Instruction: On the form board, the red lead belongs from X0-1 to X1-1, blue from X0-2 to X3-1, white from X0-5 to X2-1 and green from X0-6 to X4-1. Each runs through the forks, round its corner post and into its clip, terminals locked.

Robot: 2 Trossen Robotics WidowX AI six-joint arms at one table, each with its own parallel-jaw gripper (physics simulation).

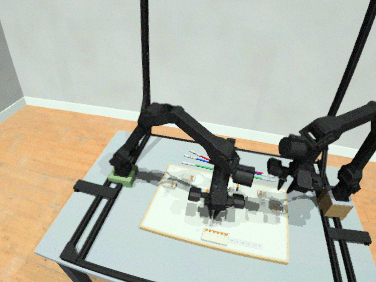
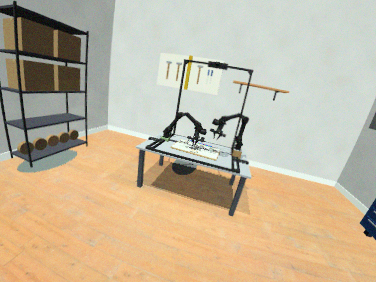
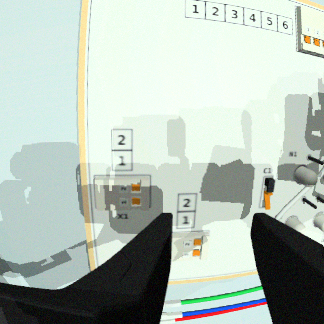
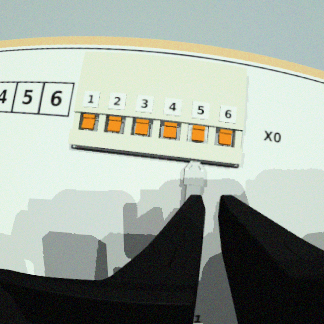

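Pixels of known places: left gripper, fingertip midpoint: (image 1: 282,191) (image 2: 214,139) (image 3: 212,223); right gripper, fingertip midpoint: (image 1: 212,218) (image 2: 193,146) (image 4: 209,205); left arm's base at its link origin: (image 1: 340,195) (image 2: 237,149); right arm's base at its link origin: (image 1: 122,171) (image 2: 165,136).
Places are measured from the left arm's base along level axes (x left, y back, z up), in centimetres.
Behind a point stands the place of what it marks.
The form board (image 1: 173,218) @[z -8.2, x 14.0, y -65.1 cm] (image 3: 193,80) @[z -8.2, x 13.8, y -32.7 cm] lies on the table. Its six-way block X0 (image 1: 215,237) @[z -7.3, x 19.8, y -49.4 cm] (image 4: 161,80) @[z -7.3, x 20.2, y -49.6 cm] sits at the front edge. A white lead's terminal (image 4: 194,177) @[z -7.6, x 15.3, y -51.2 cm] sits at slot 5 of X0; the wire runs back under my right gripper's fingers. My right gripper (image 1: 214,216) @[z -4.0, x 14.4, y -51.4 cm] (image 2: 194,142) @[z -4.0, x 14.4, y -51.4 cm] (image 4: 209,205) @[z -4.0, x 14.4, y -51.4 cm] is shut, tips low just behind X0. My left gripper (image 1: 285,189) @[z 7.7, x 8.3, y -29.2 cm] (image 2: 216,137) @[z 7.7, x 8.3, y -29.2 cm] (image 3: 212,223) @[z 7.7, x 8.3, y -29.2 cm] is open and empty, hanging above the board's right end near X1 (image 3: 122,193) @[z -7.3, x 4.1, y -24.9 cm]. The red lead (image 1: 205,158) @[z -9.6, x -22.7, y -56.6 cm] (image 3: 222,313) @[z -9.4, x -18.2, y -35.9 cm], blue lead (image 1: 202,160) @[z -9.6, x -20.9, y -57.8 cm] (image 3: 225,308) @[z -9.5, x -17.4, y -36.4 cm] and green lead (image 1: 203,167) @[z -9.8, x -16.5, y -56.9 cm] (image 3: 222,296) @[z -9.5, x -14.6, y -35.8 cm] lie loose on the table behind the board.
Small two-way blocks (image 1: 188,177) @[z -7.1, x -6.5, y -62.6 cm] (image 1: 261,192) @[z -7.6, x -3.8, y -31.4 cm], clip C1 (image 3: 268,193) @[z -7.3, x 1.7, y -40.1 cm] and post N1 (image 3: 303,175) @[z -6.5, x 3.4, y -44.2 cm] stand on the board. A black frame (image 1: 145,56) @[z 33.6, x -33.6, y -87.4 cm] runs around the table. A shelf rack (image 2: 86,84) stands far left in the room.
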